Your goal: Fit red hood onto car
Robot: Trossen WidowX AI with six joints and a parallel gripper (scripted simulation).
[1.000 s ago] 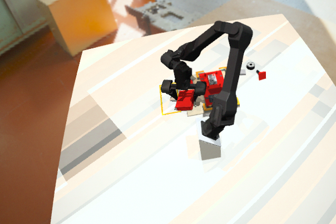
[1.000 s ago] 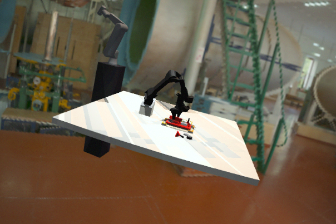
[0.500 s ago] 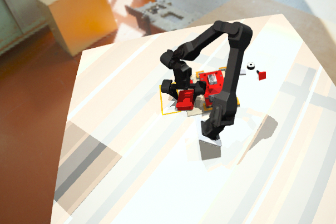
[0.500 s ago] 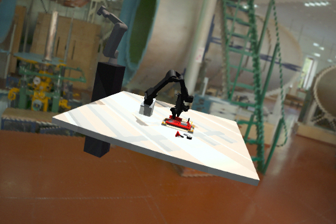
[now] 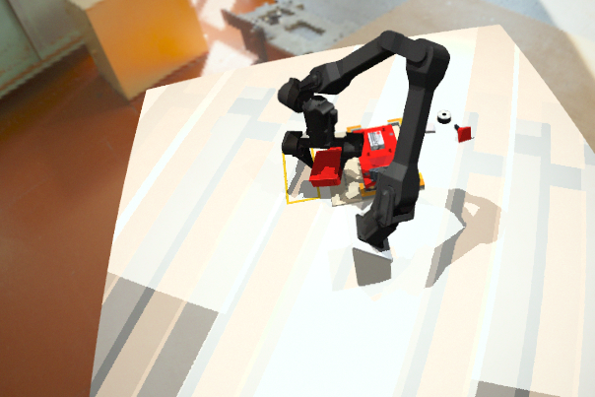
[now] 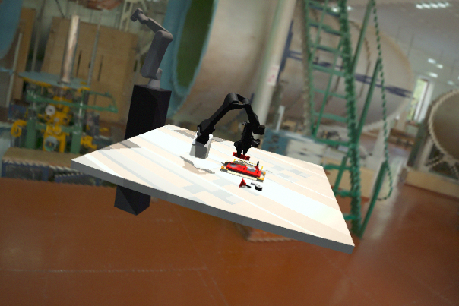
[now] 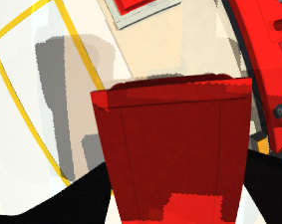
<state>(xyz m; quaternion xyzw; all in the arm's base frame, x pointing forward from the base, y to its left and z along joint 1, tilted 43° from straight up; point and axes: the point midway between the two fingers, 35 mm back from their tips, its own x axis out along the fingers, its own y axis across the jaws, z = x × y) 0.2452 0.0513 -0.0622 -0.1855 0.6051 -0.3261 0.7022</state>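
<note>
Right now my gripper tip is 120 mm to the left of the grey engine block, 100 mm short of it and 30 mm above it. The rest, counted from my gripper tip: red hood: 10 mm above; then black wheel: 330 mm to the right, 180 mm ahead, 40 mm below; then white bit: 280 mm to the right, 150 mm ahead, 50 mm below.
</note>
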